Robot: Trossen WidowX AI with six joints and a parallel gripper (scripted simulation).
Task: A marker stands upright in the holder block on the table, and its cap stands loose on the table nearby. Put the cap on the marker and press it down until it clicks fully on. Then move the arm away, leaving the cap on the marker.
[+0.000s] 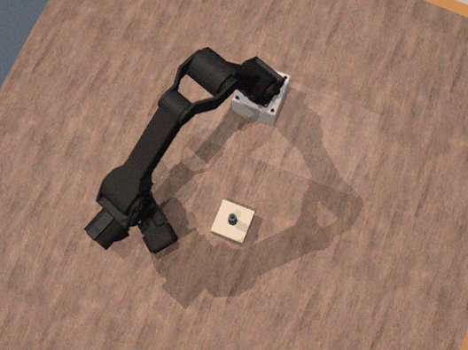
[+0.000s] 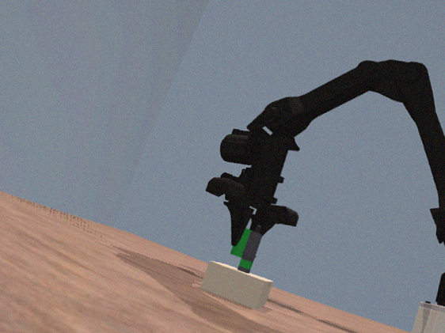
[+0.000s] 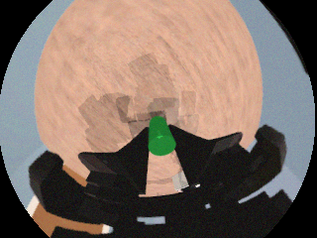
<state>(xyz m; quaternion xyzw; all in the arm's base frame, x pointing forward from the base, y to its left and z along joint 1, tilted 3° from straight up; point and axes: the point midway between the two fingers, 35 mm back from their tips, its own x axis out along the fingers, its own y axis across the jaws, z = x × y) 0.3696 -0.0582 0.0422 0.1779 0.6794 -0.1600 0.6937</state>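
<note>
Right now the cream holder block is 160 mm to the left of my gripper tip, 80 mm behind it and 50 mm below it. Round my gripper tip: green cap 10 mm above.
</note>
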